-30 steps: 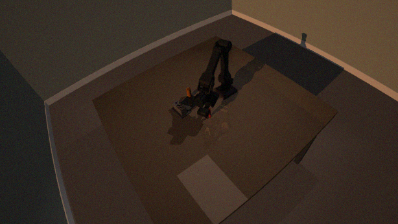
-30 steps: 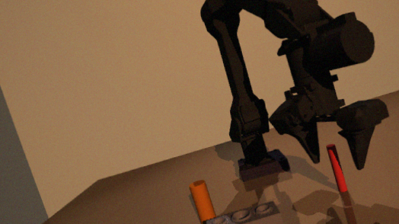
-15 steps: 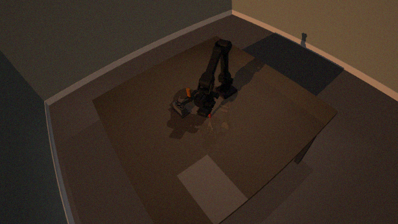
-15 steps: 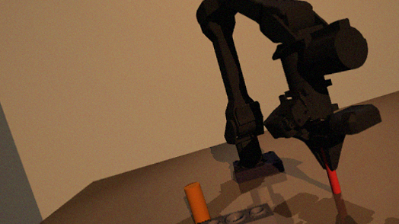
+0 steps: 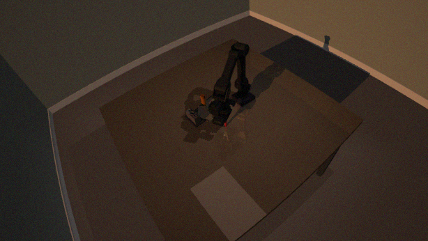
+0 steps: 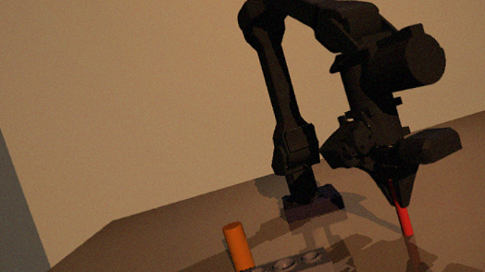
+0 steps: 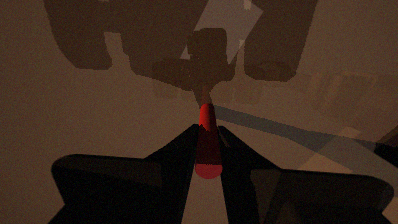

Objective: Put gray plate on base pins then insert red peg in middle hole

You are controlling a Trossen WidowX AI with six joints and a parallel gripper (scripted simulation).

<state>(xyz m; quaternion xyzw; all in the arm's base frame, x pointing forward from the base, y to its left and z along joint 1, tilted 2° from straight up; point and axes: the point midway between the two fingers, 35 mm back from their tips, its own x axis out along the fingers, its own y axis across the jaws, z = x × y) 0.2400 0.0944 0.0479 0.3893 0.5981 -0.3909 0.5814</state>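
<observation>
My gripper tip is now 110 mm short of the gray plate and 180 mm to the left of it. The rest, counted from my gripper tip: orange cylinder: 20 mm behind, 230 mm to the right; red peg: right at my gripper tip; base: 100 mm ahead, 180 mm to the right, 30 mm below.
</observation>
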